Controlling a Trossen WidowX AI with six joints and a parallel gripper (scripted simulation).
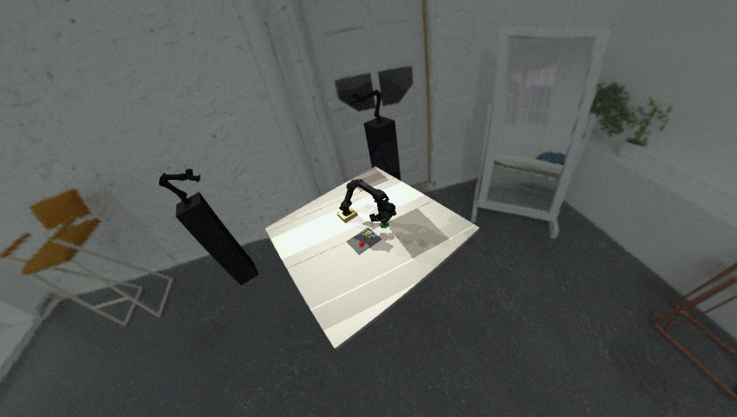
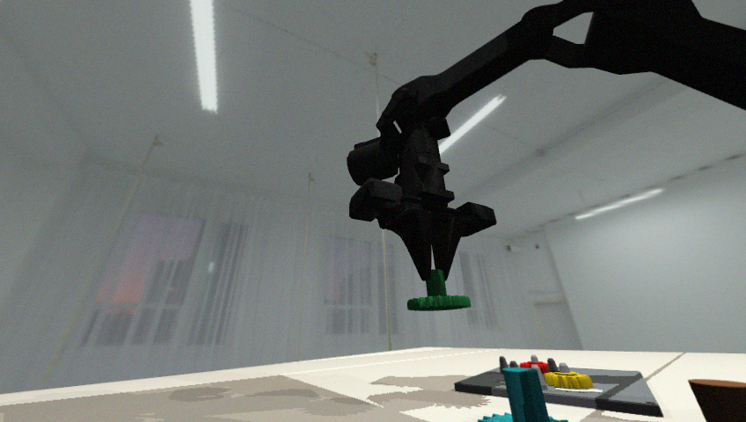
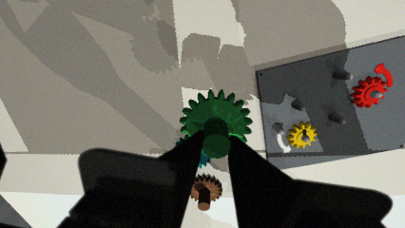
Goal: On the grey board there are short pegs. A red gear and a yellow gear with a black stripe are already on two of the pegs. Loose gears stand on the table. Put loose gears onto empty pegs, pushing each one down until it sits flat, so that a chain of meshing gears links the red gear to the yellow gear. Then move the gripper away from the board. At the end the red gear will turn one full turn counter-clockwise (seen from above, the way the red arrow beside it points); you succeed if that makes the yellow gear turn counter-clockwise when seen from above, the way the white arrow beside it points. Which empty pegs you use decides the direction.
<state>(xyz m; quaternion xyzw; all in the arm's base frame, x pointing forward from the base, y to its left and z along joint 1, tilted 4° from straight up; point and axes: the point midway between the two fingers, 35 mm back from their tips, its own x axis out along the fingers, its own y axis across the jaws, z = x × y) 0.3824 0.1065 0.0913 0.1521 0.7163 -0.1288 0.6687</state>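
The grey board is 6 cm behind my gripper tip, 17 cm to the right of it and 11 cm below it. Round my gripper tip: yellow gear 8 cm behind, 11 cm to the right, 10 cm below; teal gear 8 cm behind, 5 cm to the left, 10 cm below; green gear 1 cm below.
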